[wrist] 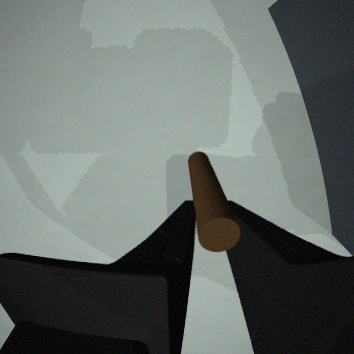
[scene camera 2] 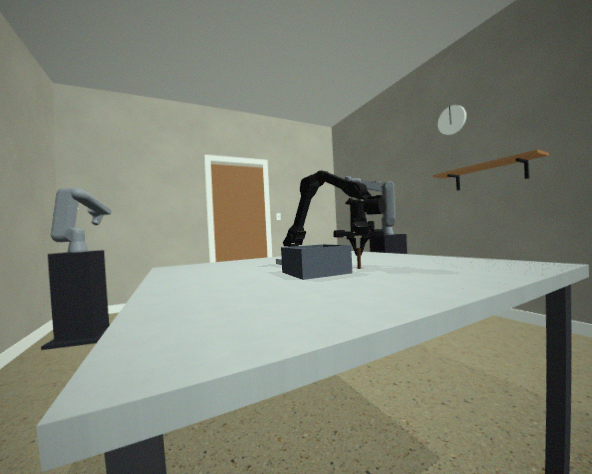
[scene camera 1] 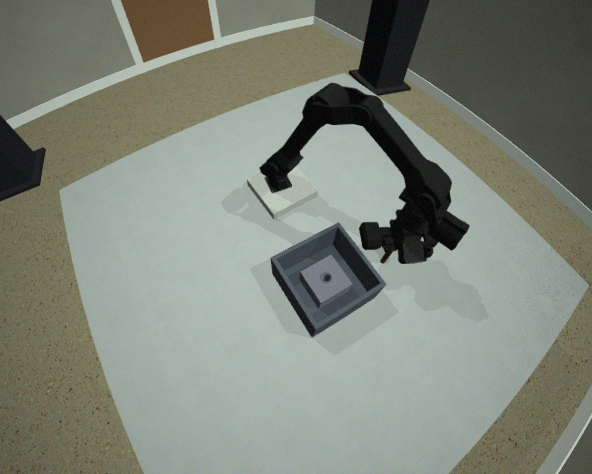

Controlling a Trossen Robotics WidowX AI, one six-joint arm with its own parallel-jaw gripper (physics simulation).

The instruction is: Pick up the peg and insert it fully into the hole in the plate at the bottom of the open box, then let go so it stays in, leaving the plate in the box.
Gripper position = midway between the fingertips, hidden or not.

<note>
In view: the gripper [scene camera 1: 387, 250], a blue-grey box [scene camera 1: 366, 282], a brown peg [wrist: 217, 230] and a pale plate [scene camera 1: 325, 280].
The blue-grey box also shows in the wrist view [wrist: 311, 42] and in scene camera 2 [scene camera 2: 312, 261]. The gripper is seen too in the wrist view [wrist: 206, 209] and in scene camera 2 [scene camera 2: 358, 255]. The wrist view does not show the pale plate: it is out of frame. Scene camera 2 does not show the pale plate, which is hidden by the blue-grey box.
</note>
